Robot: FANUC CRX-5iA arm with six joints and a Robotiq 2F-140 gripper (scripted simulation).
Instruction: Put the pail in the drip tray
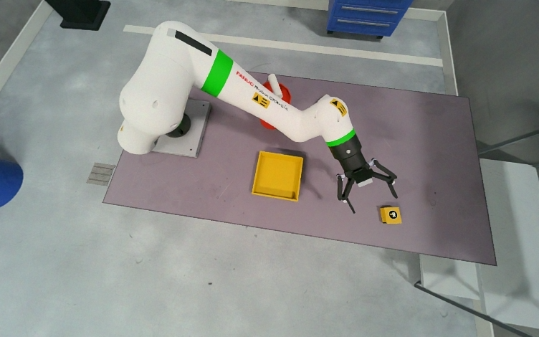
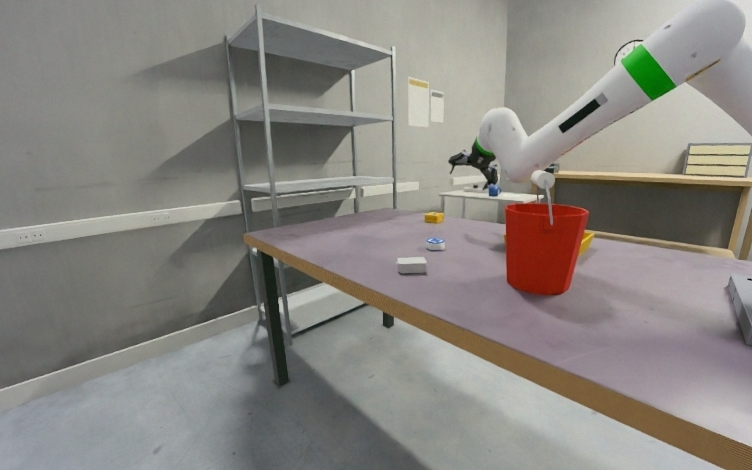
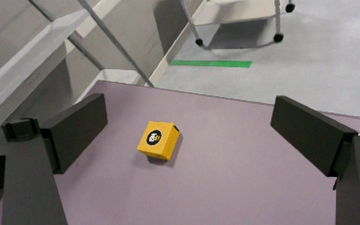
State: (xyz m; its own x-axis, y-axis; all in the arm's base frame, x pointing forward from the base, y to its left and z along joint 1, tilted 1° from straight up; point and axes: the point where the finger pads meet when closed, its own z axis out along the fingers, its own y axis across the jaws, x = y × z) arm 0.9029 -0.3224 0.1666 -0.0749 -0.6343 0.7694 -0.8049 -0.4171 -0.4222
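Right now the white handle grip is 40 cm behind my hand, 43 cm to the left of it and 1 cm above it. From my hand the other things lie so: white block (13 cm behind, 55 cm to the left, 19 cm below); then yellow drip tray (35 cm behind, 10 cm to the left, 19 cm below); then red pail (41 cm behind, 43 cm to the left, 6 cm below).
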